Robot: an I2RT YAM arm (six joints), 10 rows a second.
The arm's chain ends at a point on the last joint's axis. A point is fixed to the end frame.
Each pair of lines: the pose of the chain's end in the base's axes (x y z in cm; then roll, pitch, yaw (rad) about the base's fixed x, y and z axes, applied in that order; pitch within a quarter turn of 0, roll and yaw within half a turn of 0), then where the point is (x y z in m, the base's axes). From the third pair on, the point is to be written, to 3 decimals.
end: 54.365 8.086 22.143 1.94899 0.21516 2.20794
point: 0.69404 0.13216 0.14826
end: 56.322 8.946 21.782 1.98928 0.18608 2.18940
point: 0.71115 0.13682 0.13735
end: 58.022 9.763 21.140 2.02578 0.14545 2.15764
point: 0.725 0.141 0.124
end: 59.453 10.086 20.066 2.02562 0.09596 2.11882
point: 0.739 0.142 0.111
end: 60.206 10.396 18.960 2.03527 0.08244 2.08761
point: 0.746 0.141 0.098
